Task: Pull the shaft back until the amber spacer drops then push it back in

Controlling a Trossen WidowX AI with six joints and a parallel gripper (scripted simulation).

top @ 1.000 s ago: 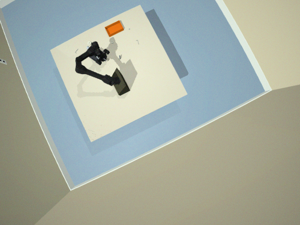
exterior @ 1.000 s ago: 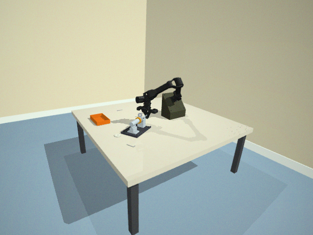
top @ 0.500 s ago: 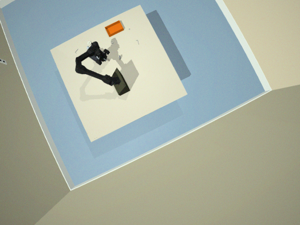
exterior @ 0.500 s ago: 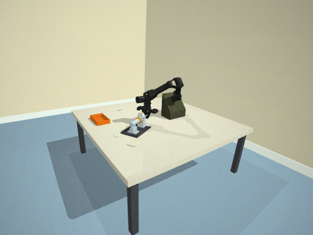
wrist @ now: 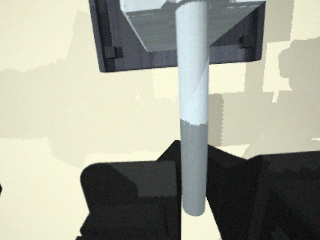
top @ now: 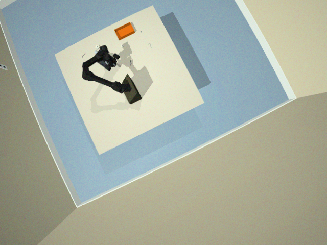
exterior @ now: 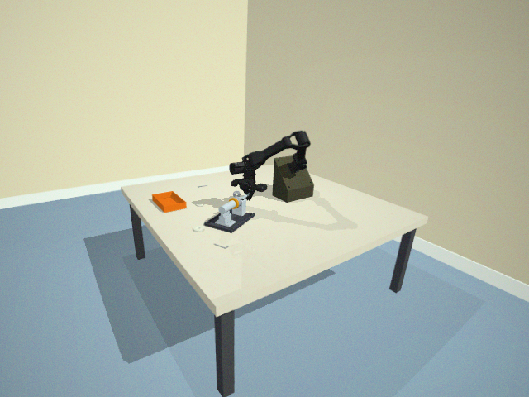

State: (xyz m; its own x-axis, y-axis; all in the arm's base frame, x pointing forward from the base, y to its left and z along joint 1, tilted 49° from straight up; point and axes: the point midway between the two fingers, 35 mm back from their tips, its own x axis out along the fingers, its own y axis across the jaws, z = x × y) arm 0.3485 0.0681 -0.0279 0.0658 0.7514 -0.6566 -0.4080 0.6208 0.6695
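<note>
Right now the pale grey shaft is 70 mm ahead of my gripper tip, 40 mm above it and 30 mm to the left of it. From my gripper tip the other things lie so: amber spacer: 140 mm ahead, 60 mm to the left, 30 mm above; then orange tray: 320 mm ahead, 290 mm to the right, 40 mm below.
</note>
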